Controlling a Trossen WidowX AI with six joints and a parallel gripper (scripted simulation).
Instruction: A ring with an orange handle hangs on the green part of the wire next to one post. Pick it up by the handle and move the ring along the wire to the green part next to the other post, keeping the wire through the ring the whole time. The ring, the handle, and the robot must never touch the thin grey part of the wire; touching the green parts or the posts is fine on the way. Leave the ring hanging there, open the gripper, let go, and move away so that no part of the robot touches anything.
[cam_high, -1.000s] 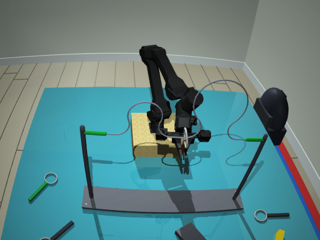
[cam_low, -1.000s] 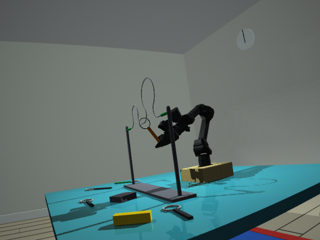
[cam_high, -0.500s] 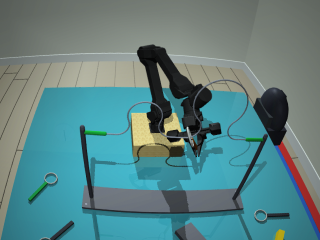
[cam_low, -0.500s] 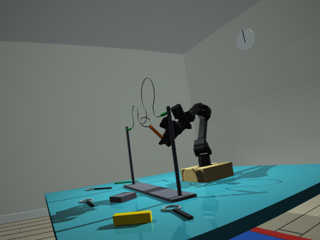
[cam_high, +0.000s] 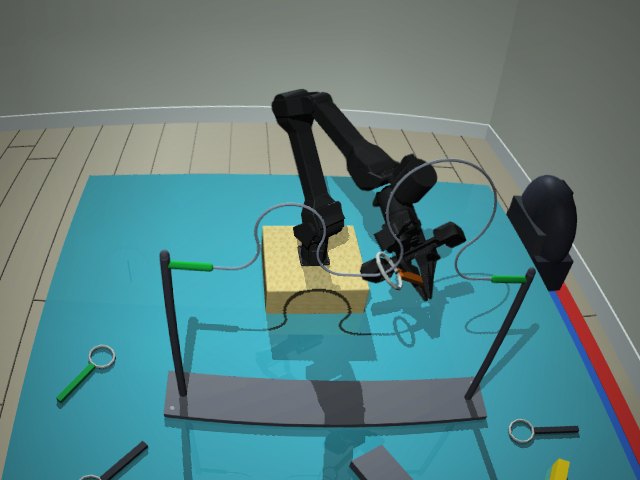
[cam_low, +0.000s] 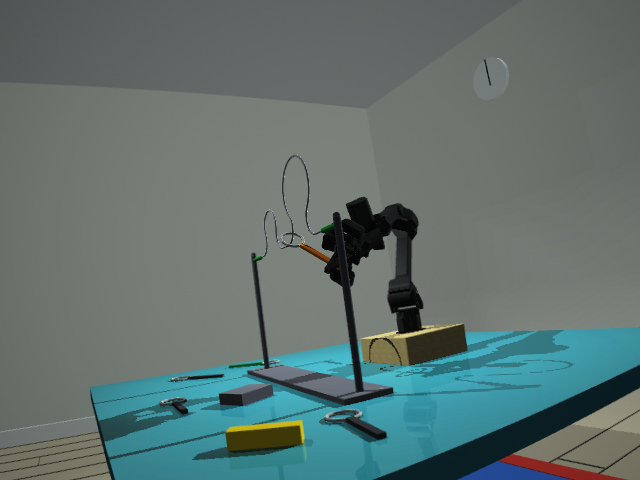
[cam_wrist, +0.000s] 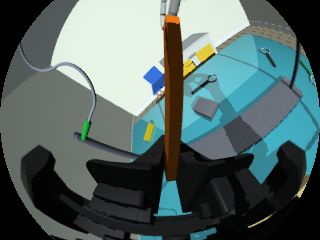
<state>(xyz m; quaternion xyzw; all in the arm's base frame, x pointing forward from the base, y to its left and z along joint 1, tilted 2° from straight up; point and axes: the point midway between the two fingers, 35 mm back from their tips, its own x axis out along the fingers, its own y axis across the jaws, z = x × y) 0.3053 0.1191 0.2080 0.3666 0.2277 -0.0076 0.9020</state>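
The ring with orange handle lies 7 cm above my gripper tip, 6 cm to the right of it and 1 cm ahead of it. Round my gripper tip: grey block: 25 cm below, 20 cm ahead, 7 cm to the right; yellow block: 32 cm ahead, 28 cm to the left, 25 cm below.
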